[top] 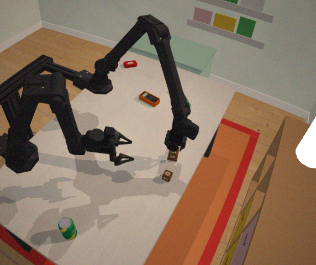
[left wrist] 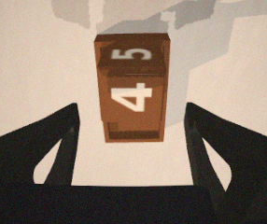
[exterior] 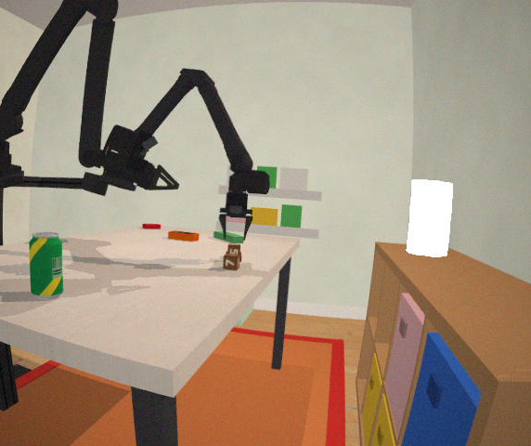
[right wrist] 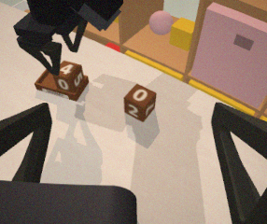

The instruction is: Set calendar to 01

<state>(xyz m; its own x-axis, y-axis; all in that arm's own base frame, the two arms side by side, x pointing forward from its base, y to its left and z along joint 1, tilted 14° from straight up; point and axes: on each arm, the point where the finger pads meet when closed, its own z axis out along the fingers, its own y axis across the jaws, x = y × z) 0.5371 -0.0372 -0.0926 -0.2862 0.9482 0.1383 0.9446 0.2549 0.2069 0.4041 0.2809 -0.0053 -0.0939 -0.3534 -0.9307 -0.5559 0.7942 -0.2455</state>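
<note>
My left gripper is now 60 mm above the brown tray, 20 mm to the right of it and 10 mm past it. From my left hand the other things lie so: red item: 660 mm behind, 620 mm to the left, 60 mm below; brown number cube: 140 mm to the right, 50 mm below, 30 mm ahead; orange multimeter: 340 mm to the left, 330 mm behind, 60 mm below.
</note>
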